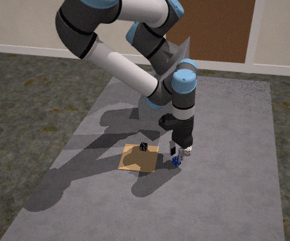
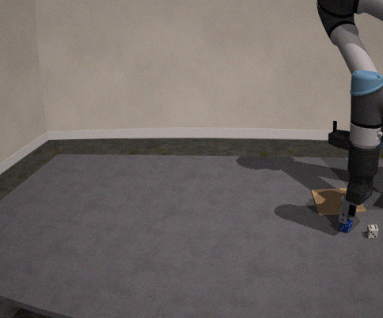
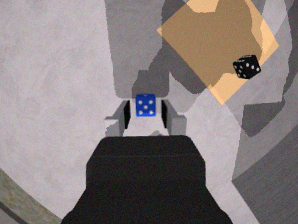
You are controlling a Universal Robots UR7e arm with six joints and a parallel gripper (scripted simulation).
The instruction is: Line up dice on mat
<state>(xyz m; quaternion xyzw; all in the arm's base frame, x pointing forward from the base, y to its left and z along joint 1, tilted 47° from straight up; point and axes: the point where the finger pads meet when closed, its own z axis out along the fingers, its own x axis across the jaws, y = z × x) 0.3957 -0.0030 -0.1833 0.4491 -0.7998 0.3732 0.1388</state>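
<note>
Now: hand 40 mm above the blue die. Also, from my hand: white die 70 mm behind, 40 mm below, 30 mm to the left; then tan mat 150 mm to the right, 50 mm below, 10 mm ahead; then black die 150 mm to the right, 30 mm below, 30 mm behind.
</note>
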